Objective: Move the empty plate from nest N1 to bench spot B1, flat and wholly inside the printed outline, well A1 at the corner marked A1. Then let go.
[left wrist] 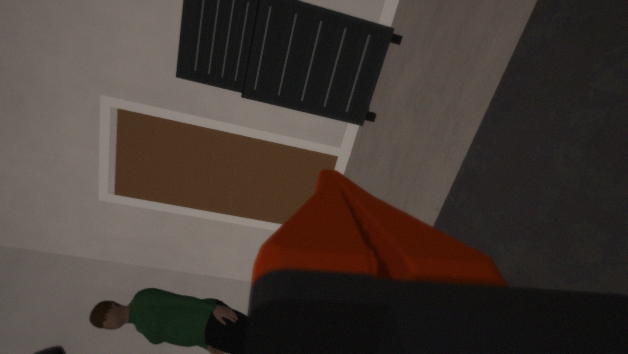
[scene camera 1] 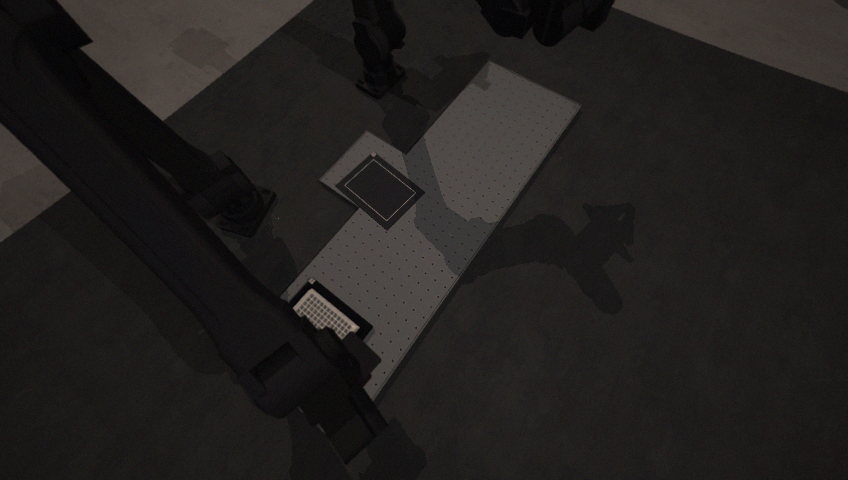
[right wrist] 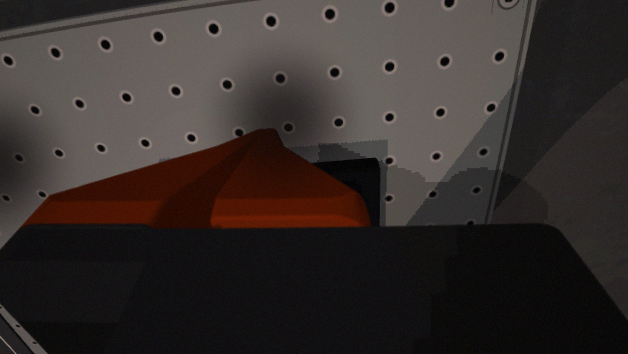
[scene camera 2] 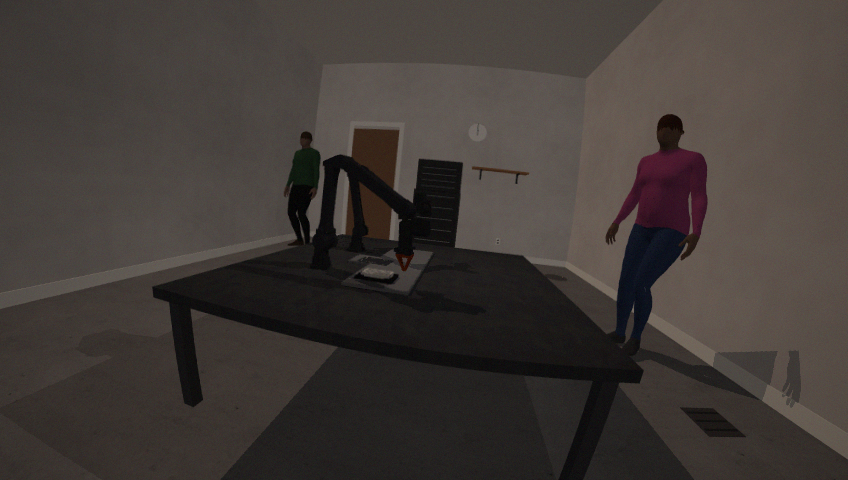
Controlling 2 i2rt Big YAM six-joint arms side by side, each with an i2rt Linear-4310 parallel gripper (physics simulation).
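Frame: origin at the left arm's base, x ahead, y left, z up, level; centimetres.
Where they show: left gripper, fingertip midpoint: (left wrist: pixel 326 183) (scene camera 2: pixel 429 208); right gripper, fingertip midpoint: (scene camera 1: pixel 357 373) (right wrist: pixel 268 145) (scene camera 2: pixel 404 270); left arm's base at its link origin: (scene camera 1: pixel 380 79) (scene camera 2: pixel 356 250); right arm's base at its link origin: (scene camera 1: pixel 248 210) (scene camera 2: pixel 320 266).
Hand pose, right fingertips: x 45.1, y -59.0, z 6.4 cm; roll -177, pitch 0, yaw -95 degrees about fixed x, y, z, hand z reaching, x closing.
Each offset is from my right fingertips to the top centre of the thing. "*": to the spot under its first point. Level surfaces: height alone.
The white, many-welled plate @(dx -12.0, dy +1.6, dz -2.5 cm) (scene camera 1: pixel 324 309) (scene camera 2: pixel 378 273) lies in the black nest @(dx -12.0, dy +1.5, dz -3.4 cm) (scene camera 1: pixel 365 326) (right wrist: pixel 373 172) at the lower left of the board in scene camera 1; the arm covers part of it. My right gripper (scene camera 2: pixel 404 268) (right wrist: pixel 268 145) is shut and empty, its orange tips pointing down above the board beside the nest. The B1 outline @(* dx -22.3, dy +37.0, dz -5.0 cm) (scene camera 1: pixel 394 175), a thin pale rectangle on a dark pad, has nothing on it. A small pale mark sits at the pad's top corner. My left gripper (left wrist: pixel 326 183) is shut and empty, raised away from the board.
The perforated light board @(dz -5.0 cm) (scene camera 1: pixel 505 130) lies on the dark table @(dz -6.4 cm) (scene camera 2: pixel 493 309). The right arm (scene camera 1: pixel 148 220) crosses above the board's lower left end. Arm shadows fall across the board. A person in green (scene camera 2: pixel 305 169) (left wrist: pixel 170 317) and one in pink (scene camera 2: pixel 671 184) stand beyond the table.
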